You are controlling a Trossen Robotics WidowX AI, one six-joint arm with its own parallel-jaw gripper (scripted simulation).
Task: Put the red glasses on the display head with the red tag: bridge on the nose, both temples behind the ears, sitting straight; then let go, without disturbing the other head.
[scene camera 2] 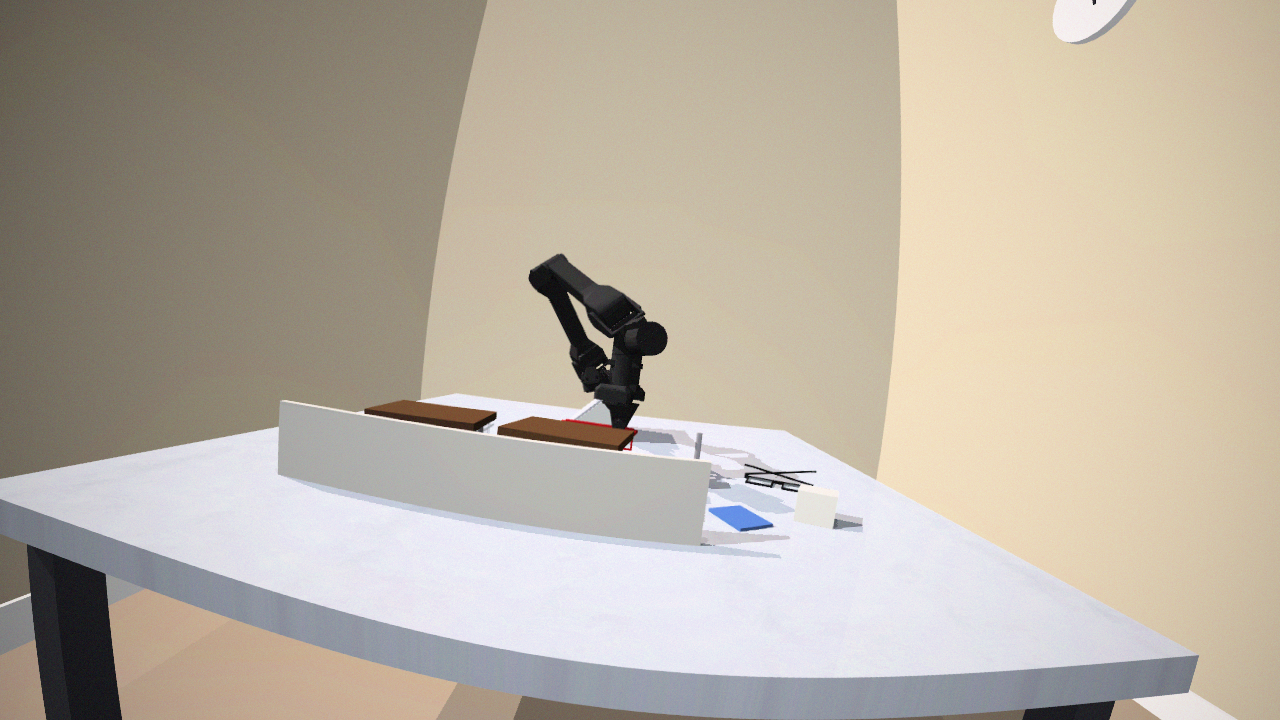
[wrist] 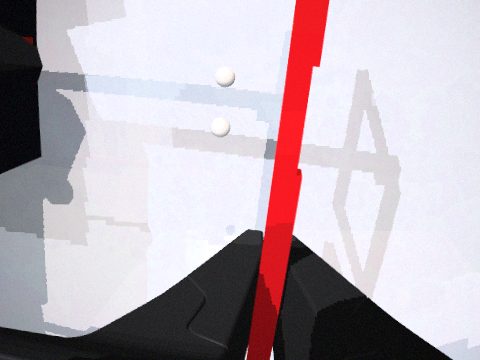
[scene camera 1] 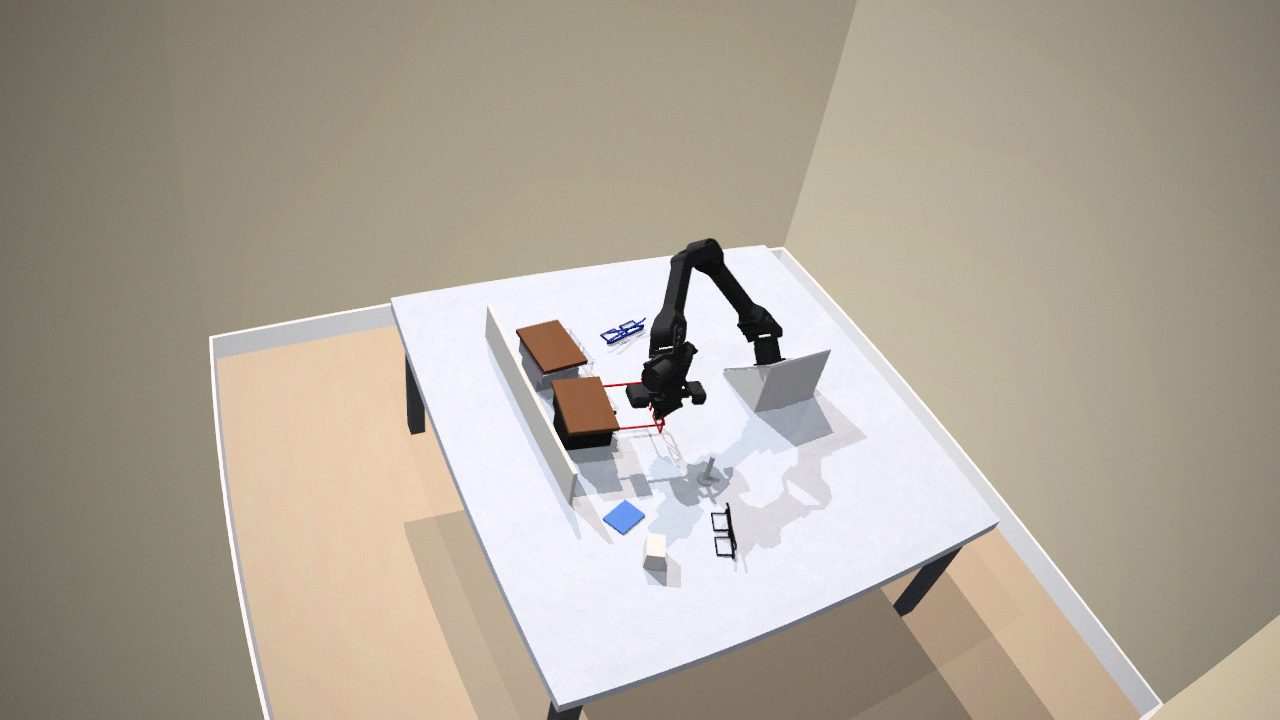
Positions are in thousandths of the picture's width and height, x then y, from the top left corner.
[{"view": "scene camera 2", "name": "my gripper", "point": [482, 610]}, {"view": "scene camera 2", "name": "white cube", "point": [636, 702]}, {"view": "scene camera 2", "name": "blue square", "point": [579, 720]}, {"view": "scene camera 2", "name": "long white panel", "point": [496, 690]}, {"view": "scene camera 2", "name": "dark head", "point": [417, 595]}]
